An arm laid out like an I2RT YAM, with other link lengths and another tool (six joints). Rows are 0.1 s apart.
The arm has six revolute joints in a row. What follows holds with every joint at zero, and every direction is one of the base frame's. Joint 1 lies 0.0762 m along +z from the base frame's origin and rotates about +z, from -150 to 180 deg. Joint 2 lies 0.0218 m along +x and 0.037 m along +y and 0.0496 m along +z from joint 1 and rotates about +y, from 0 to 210 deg. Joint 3 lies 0.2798 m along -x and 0.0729 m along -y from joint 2 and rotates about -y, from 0 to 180 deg. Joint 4 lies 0.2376 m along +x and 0.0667 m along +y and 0.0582 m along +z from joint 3 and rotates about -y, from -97 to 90 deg. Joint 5 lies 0.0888 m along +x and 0.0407 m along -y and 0.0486 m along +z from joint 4 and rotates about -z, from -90 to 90 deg. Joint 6 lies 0.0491 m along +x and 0.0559 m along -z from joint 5 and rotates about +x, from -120 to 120 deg. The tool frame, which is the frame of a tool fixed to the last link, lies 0.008 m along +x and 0.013 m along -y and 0.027 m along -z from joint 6; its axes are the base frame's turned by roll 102.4, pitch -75.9 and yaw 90 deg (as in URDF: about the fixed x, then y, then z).
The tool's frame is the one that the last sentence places.
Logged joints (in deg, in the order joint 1, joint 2, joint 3, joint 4, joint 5, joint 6), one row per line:
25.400, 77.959, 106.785, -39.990, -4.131, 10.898
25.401, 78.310, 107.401, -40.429, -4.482, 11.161
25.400, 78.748, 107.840, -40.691, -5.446, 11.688
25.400, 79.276, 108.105, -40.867, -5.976, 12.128
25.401, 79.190, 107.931, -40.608, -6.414, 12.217
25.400, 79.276, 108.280, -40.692, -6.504, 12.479
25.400, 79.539, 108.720, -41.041, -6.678, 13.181
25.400, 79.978, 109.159, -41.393, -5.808, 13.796
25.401, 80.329, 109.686, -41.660, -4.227, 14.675
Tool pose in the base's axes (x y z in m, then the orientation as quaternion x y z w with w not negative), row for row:
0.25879, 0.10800, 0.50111, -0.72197, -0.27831, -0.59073, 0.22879
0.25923, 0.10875, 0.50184, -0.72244, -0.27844, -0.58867, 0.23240
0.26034, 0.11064, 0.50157, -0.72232, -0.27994, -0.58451, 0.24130
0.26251, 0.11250, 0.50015, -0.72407, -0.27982, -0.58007, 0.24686
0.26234, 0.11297, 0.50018, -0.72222, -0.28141, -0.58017, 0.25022
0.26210, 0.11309, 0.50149, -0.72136, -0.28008, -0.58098, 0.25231
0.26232, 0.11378, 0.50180, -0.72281, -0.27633, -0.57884, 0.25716
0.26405, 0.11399, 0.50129, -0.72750, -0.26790, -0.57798, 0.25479
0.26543, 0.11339, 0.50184, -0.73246, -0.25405, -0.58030, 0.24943
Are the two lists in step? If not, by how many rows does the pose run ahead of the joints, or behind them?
They are in step.
